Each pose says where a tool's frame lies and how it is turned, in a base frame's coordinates. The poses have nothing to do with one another.
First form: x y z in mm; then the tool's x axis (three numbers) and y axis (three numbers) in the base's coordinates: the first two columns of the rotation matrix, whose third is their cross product.
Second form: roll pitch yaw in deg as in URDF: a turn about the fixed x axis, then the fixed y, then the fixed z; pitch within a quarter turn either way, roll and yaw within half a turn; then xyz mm. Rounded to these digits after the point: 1 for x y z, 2 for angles.
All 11 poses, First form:
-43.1, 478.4, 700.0, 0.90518, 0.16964, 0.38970, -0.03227, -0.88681, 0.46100
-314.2, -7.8, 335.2, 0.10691, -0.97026, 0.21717, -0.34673, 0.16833, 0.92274
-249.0, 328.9, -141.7, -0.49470, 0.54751, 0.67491, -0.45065, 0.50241, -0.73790
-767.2, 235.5, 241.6, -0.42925, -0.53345, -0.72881, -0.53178, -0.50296, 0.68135
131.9, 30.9, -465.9, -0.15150, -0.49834, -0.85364, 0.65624, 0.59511, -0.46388
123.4, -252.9, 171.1, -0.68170, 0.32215, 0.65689, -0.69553, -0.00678, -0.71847
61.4, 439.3, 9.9, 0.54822, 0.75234, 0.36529, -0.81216, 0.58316, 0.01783
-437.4, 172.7, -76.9, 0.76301, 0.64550, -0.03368, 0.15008, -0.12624, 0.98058
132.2, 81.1, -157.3, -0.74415, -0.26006, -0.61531, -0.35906, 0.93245, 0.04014
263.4, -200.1, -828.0, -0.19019, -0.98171, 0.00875, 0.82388, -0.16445, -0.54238
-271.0, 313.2, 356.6, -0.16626, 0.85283, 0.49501, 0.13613, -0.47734, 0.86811
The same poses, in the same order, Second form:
149.96, -22.94, 10.61, -43.1, 478.4, 700.0
109.04, -12.54, -83.71, -314.2, -7.8, 335.2
-90.14, -42.45, 132.10, -249.0, 328.9, -141.7
95.68, 46.79, -128.82, -767.2, 235.5, 241.6
-62.95, 58.61, -106.91, 131.9, 30.9, -465.9
-72.34, -41.06, 154.71, 123.4, -252.9, 171.1
1.10, -21.43, 53.92, 61.4, 439.3, 9.9
101.15, 1.93, 40.23, -437.4, 172.7, -76.9
177.08, 37.97, -160.74, 132.2, 81.1, -157.3
-32.85, -0.50, -100.96, 263.4, -200.1, -828.0
92.42, -29.67, 101.03, -271.0, 313.2, 356.6

